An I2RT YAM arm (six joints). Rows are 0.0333 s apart.
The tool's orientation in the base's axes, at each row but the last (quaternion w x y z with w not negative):
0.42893 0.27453 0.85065 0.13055
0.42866 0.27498 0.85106 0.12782
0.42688 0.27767 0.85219 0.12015
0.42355 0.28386 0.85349 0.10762
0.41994 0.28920 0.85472 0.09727
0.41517 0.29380 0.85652 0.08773
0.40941 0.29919 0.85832 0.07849
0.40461 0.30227 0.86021 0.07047
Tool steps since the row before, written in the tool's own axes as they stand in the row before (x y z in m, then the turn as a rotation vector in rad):
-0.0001 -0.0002 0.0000 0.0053 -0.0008 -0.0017
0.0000 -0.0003 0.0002 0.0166 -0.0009 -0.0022
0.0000 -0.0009 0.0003 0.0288 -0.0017 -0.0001
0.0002 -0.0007 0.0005 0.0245 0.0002 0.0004
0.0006 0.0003 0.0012 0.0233 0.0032 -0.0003
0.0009 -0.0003 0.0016 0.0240 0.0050 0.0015
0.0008 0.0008 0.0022 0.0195 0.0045 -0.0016
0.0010 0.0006 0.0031 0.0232 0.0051 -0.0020
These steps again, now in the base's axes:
0.0000 -0.0002 0.0000 -0.0042 0.0024 -0.0028
0.0001 -0.0002 -0.0003 -0.0101 0.0089 -0.0100
-0.0001 -0.0007 -0.0006 -0.0146 0.0152 -0.0197
0.0000 -0.0005 -0.0007 -0.0114 0.0142 -0.0164
0.0008 0.0005 -0.0010 -0.0101 0.0160 -0.0139
0.0007 0.0001 -0.0017 -0.0083 0.0177 -0.0148
0.0016 0.0009 -0.0017 -0.0086 0.0151 -0.0100
0.0021 0.0007 -0.0025 -0.0105 0.0178 -0.0120

